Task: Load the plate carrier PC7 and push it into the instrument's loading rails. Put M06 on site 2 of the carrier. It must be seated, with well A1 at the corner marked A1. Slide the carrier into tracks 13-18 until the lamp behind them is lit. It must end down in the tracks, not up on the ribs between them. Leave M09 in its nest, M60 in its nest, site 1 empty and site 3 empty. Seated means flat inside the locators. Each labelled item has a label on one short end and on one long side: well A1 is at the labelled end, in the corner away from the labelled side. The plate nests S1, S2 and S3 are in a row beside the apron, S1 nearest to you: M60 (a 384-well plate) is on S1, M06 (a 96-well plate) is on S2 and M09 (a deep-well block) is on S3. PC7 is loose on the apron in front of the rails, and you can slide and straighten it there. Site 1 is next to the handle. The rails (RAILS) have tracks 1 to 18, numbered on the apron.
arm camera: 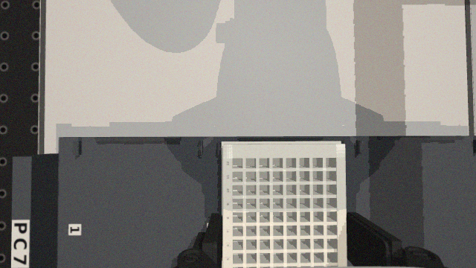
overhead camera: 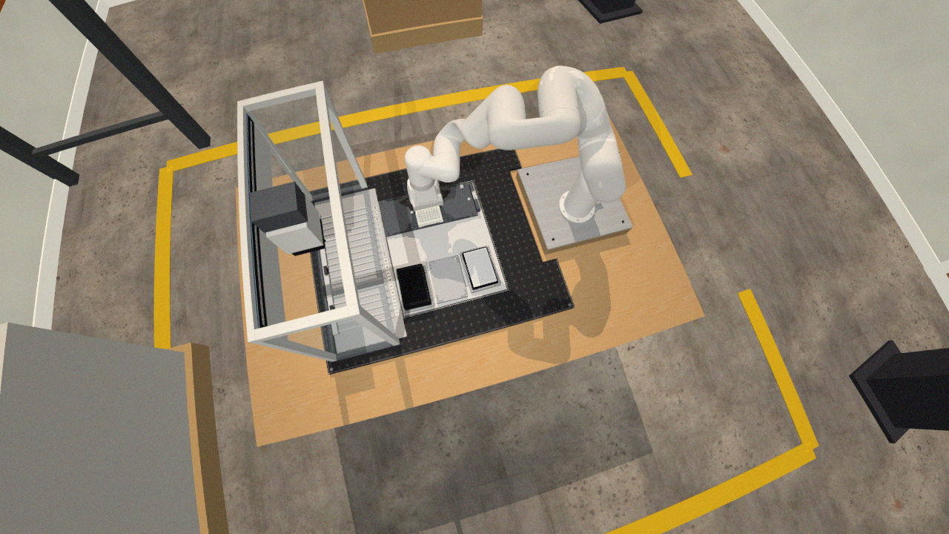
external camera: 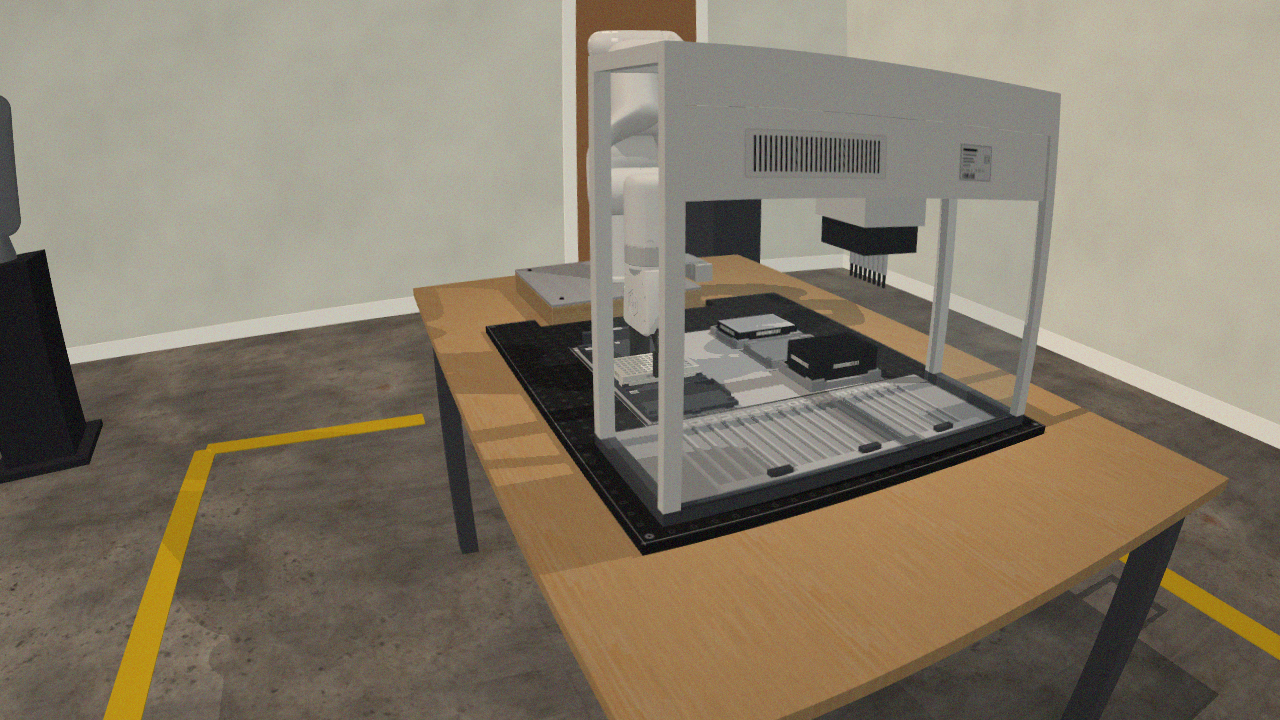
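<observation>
Right now my hand is 10 mm above the white 96-well plate M06. The rest, counted from my hand: dark grey carrier PC7: 10 mm behind, 10 mm below; S2 nest: 40 mm ahead, 260 mm to the left, 20 mm below.
</observation>
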